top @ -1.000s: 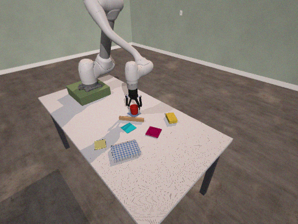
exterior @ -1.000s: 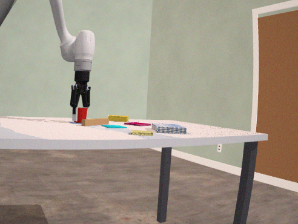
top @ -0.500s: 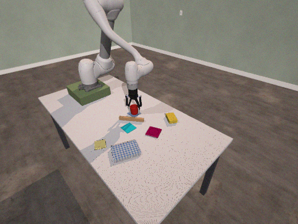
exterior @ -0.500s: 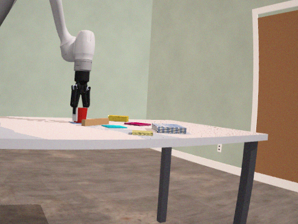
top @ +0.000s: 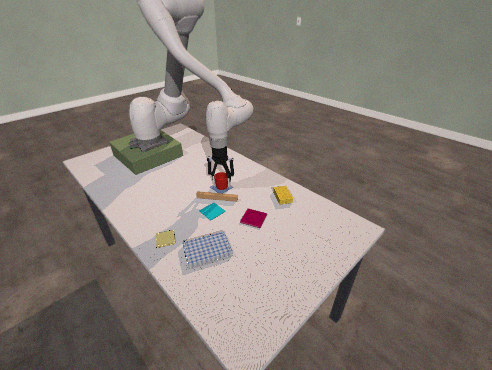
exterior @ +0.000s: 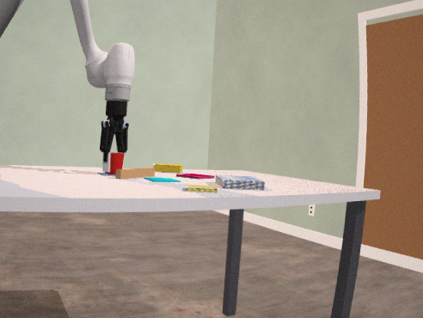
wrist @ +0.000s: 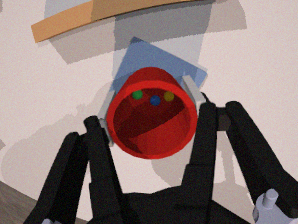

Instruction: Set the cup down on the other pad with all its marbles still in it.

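The red cup lies 2 cm below my hand. Also, from my hand: wooden rail 8 cm to the right, 6 cm ahead, 3 cm below; blue marble 2 cm below, 1 cm behind; teal pad 16 cm to the right, 12 cm ahead, 5 cm below.
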